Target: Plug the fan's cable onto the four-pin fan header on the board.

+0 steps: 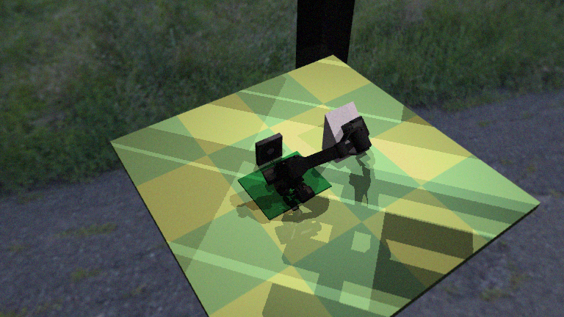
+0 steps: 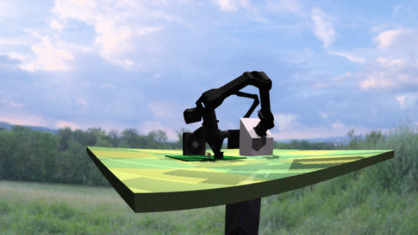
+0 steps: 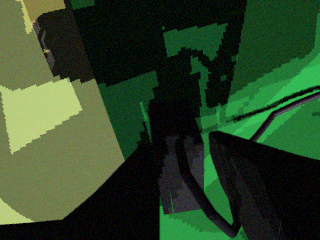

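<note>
The green board lies 9 cm to the right of my gripper tip and 4 cm below it. The rest, counted from my gripper tip: black plug: 1 cm behind; then black fan: 2 cm behind, 24 cm to the right, 3 cm above.
</note>
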